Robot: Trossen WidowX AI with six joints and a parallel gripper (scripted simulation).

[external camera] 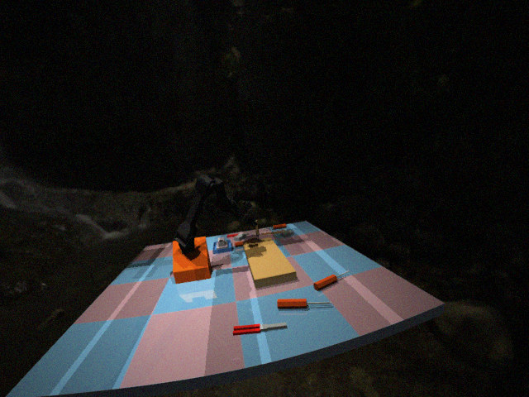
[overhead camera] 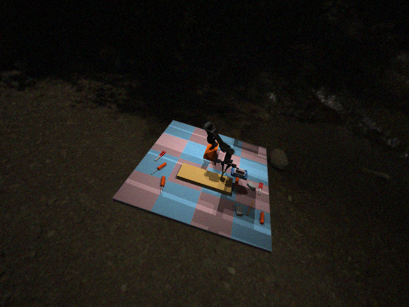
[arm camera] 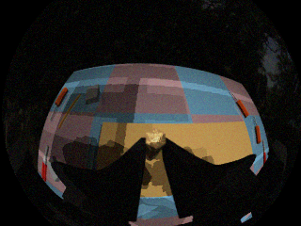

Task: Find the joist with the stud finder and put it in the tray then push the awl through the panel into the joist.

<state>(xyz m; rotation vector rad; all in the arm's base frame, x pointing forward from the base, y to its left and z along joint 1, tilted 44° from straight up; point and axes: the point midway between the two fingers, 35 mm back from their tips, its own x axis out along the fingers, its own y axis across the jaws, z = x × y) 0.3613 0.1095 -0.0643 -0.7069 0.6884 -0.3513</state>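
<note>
The awl lies 6 cm below my gripper tip. From my gripper tip the other things lie so: blue tray 21 cm behind, 19 cm to the left, 16 cm below; stud finder 21 cm behind, 18 cm to the left, 12 cm below.
</note>
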